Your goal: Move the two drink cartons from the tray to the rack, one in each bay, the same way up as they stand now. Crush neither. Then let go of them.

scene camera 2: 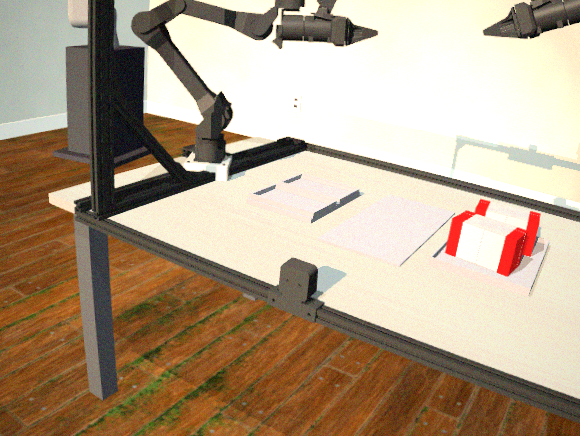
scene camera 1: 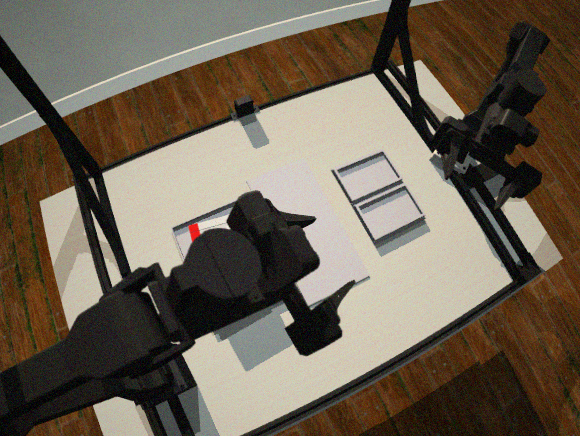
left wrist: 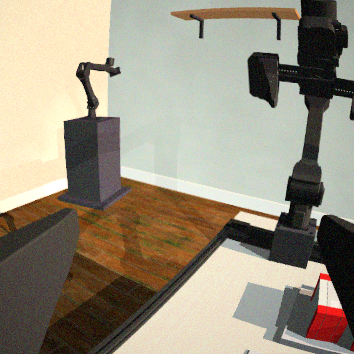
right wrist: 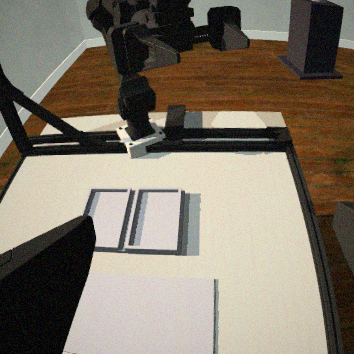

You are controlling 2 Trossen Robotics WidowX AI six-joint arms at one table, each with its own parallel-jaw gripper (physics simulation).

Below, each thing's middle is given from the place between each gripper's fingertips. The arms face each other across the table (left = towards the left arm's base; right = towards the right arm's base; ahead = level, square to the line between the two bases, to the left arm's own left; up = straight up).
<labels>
Right now the pale grey mat [scene camera 1: 292, 188] is 140 mm behind my right hand, 110 mm to the left of it and 390 mm below it.
Now: left hand 36 cm above the pale grey mat, 20 cm past it and 13 cm to the left of it.
</labels>
